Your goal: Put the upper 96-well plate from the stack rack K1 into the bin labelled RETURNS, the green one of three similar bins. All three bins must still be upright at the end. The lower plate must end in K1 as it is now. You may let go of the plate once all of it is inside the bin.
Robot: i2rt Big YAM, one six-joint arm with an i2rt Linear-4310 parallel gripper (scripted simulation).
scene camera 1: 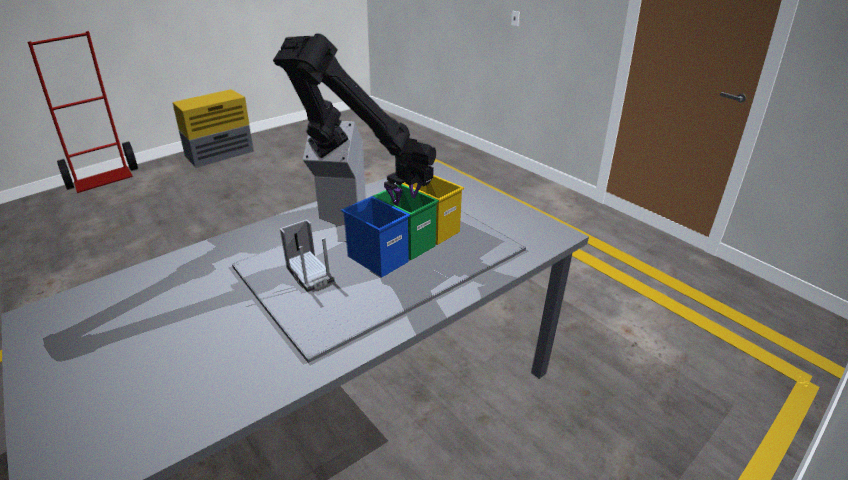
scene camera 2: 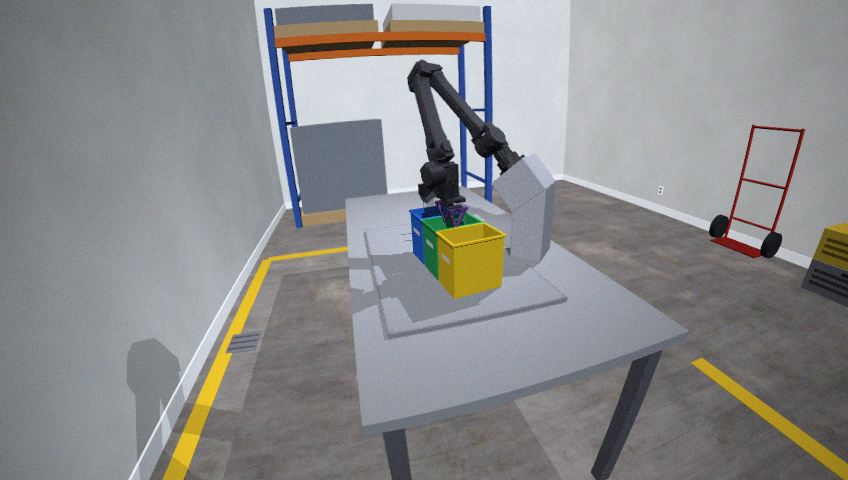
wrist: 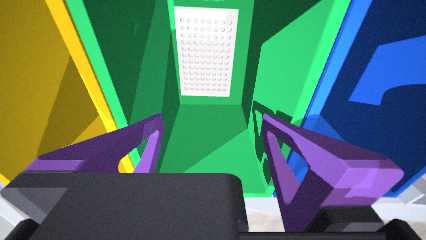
The pictures show: the gripper, a yellow bin, a green bin and a blue bin.
